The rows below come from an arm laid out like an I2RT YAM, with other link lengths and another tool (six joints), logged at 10 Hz.
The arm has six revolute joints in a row. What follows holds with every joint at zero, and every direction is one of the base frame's.
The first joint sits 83 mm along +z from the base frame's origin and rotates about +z.
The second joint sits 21.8 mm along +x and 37 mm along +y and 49.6 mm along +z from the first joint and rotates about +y.
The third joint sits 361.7 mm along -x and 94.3 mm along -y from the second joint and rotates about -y.
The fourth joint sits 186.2 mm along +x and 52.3 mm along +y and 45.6 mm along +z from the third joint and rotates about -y.
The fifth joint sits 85.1 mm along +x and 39 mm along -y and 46.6 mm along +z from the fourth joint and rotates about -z.
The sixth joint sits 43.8 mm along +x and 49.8 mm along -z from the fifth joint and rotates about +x.
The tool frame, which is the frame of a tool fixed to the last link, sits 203 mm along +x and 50 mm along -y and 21 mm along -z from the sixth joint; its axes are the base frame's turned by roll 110.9, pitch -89.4 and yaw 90 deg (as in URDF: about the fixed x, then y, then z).
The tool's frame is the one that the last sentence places.
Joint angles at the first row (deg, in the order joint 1, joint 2, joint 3, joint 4, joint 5, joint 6):
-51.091 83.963 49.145 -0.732 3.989 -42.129
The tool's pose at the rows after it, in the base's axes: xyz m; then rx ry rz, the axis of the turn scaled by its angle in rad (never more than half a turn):
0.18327, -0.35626, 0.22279, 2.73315, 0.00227, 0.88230
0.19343, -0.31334, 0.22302, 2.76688, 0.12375, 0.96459
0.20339, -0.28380, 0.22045, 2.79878, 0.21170, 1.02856
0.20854, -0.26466, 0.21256, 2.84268, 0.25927, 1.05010
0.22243, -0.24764, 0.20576, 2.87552, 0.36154, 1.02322
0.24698, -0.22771, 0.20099, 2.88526, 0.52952, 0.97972
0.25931, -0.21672, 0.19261, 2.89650, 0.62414, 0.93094
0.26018, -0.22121, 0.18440, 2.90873, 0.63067, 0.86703
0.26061, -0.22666, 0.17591, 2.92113, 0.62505, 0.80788
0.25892, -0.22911, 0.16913, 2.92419, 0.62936, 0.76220
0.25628, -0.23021, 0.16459, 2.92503, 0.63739, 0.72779
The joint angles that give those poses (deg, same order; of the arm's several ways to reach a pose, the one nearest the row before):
-49.211 77.408 44.687 -6.829 -0.317 -41.561
-46.216 71.615 42.566 -10.457 -4.207 -41.342
-43.767 68.553 41.626 -12.907 -7.200 -40.708
-41.932 67.505 41.321 -15.181 -8.775 -40.030
-37.409 67.702 41.322 -16.536 -7.836 -40.316
-30.721 68.796 41.232 -16.424 -5.935 -41.452
-27.025 70.193 40.775 -16.077 -4.579 -42.369
-26.392 72.007 40.731 -15.924 -2.852 -43.135
-25.934 73.931 40.579 -15.465 -1.126 -43.507
-25.430 74.849 39.792 -14.810 0.274 -44.009
-25.168 75.220 39.155 -14.566 1.169 -44.621

